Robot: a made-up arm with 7 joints. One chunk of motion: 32 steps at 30 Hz.
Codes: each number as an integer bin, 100 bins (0 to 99) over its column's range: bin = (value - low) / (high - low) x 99, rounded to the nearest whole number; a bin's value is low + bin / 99 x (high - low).
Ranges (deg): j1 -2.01..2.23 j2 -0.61..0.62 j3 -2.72..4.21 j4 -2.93..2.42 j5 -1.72..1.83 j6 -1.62..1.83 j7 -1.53..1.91
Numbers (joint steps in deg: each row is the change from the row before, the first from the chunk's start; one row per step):
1: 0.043 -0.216 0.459 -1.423 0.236 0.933 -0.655
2: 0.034 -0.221 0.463 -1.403 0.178 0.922 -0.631
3: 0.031 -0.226 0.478 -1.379 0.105 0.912 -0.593
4: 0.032 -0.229 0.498 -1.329 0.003 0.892 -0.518
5: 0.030 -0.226 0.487 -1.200 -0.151 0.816 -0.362
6: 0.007 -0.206 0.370 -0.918 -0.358 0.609 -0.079
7: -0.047 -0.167 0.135 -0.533 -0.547 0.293 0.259
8: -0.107 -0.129 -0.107 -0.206 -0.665 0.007 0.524
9: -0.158 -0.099 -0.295 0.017 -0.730 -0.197 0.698
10: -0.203 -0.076 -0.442 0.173 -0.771 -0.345 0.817
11: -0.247 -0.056 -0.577 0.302 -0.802 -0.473 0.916
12: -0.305 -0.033 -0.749 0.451 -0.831 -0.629 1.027
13: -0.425 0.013 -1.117 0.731 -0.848 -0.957 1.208
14: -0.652 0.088 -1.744 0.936 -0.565 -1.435 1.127
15: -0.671 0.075 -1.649 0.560 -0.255 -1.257 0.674
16: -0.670 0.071 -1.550 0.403 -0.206 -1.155 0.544
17: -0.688 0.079 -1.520 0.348 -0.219 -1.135 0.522
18: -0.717 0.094 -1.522 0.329 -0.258 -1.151 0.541
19: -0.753 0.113 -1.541 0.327 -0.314 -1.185 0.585
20: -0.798 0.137 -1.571 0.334 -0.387 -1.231 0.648
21: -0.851 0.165 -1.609 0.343 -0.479 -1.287 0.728
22: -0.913 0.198 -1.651 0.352 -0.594 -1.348 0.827
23: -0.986 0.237 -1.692 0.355 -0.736 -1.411 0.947
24: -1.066 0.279 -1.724 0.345 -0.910 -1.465 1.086
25: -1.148 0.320 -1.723 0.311 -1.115 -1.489 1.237
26: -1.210 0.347 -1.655 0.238 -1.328 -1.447 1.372
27: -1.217 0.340 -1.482 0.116 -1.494 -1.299 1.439
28: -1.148 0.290 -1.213 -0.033 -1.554 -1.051 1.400
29: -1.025 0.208 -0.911 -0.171 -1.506 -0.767 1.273
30: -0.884 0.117 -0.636 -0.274 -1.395 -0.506 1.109
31: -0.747 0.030 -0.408 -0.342 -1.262 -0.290 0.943
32: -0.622 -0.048 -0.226 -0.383 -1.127 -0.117 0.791
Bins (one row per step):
1: 48 32 45 28 55 73 25
2: 48 31 45 28 53 73 26
3: 48 31 46 29 51 73 27
4: 48 31 46 30 48 72 29
5: 48 31 46 32 44 70 34
6: 47 33 44 37 38 64 42
7: 46 36 41 44 33 55 51
8: 44 39 37 50 29 47 59
9: 43 41 35 55 28 41 64
10: 42 43 33 57 26 37 68
11: 41 45 31 60 26 33 70
12: 40 46 28 63 25 28 74
13: 37 50 23 68 24 19 79
14: 32 56 14 72 32 5 76
15: 31 55 15 65 41 10 63
16: 31 55 17 62 42 13 60
17: 31 55 17 61 42 14 59
18: 30 57 17 60 41 13 60
19: 29 58 17 60 39 12 61
20: 28 60 16 60 37 11 63
21: 27 62 16 61 35 10 65
22: 26 65 15 61 31 8 68
23: 24 68 15 61 27 6 71
24: 22 72 14 61 23 4 75
25: 20 75 14 60 17 4 80
26: 19 77 15 59 11 5 84
27: 19 76 18 56 6 9 85
28: 20 72 22 54 5 16 84
29: 23 66 26 51 6 24 81
30: 26 59 30 49 9 32 76
31: 29 52 33 48 13 38 71
32: 32 45 36 47 17 43 67

